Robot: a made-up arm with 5 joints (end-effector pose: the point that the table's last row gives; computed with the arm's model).
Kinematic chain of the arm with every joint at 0, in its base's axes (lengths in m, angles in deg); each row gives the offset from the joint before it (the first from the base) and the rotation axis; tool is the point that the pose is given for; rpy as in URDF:
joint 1: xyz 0 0 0.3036 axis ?
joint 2: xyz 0 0 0 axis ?
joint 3: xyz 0.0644 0 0.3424 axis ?
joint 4: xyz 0.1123 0 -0.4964 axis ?
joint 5: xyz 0.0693 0 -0.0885 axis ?
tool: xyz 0 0 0 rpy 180 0 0
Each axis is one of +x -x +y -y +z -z.
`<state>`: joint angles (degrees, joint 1 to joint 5).
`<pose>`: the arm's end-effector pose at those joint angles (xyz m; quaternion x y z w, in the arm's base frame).
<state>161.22 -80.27 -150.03 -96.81 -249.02</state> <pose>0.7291 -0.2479 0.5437 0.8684 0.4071 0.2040 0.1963</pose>
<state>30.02 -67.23 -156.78 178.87 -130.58</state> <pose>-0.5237 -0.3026 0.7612 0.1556 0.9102 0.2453 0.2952</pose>
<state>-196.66 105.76 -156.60 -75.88 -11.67</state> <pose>-0.7639 0.2286 0.0307 -0.0195 -0.4480 -0.2187 0.8667</pose>
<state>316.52 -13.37 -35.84 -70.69 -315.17</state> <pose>0.3446 -0.3267 0.5165 -0.3593 0.3488 -0.8655 0.0102</pose>
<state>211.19 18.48 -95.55 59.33 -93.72</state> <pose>-0.6600 -0.3996 0.5431 0.8760 -0.4569 -0.0800 0.1318</pose>
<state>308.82 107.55 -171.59 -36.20 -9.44</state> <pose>0.5499 -0.6835 0.1066 0.5991 -0.2284 0.6625 0.3873</pose>
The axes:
joint 1: +z
joint 2: +y
joint 3: +y
joint 4: +y
joint 5: -z

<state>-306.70 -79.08 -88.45 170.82 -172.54</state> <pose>-0.1568 -0.2104 0.8483 0.3893 -0.9207 0.0145 0.0248</pose>
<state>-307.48 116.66 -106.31 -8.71 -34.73</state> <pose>0.2222 0.2898 -0.5065 0.7238 0.6899 -0.0141 0.0022</pose>
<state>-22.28 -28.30 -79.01 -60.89 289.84</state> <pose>0.2639 -0.1081 0.9913 0.0939 0.0417 0.6882 0.7182</pose>
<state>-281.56 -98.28 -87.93 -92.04 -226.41</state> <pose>-0.1184 -0.5791 0.7181 0.6702 -0.3500 0.1805 0.6290</pose>
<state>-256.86 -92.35 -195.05 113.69 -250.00</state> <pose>0.1919 -0.8219 0.1939 -0.0548 0.0033 0.2848 0.9570</pose>
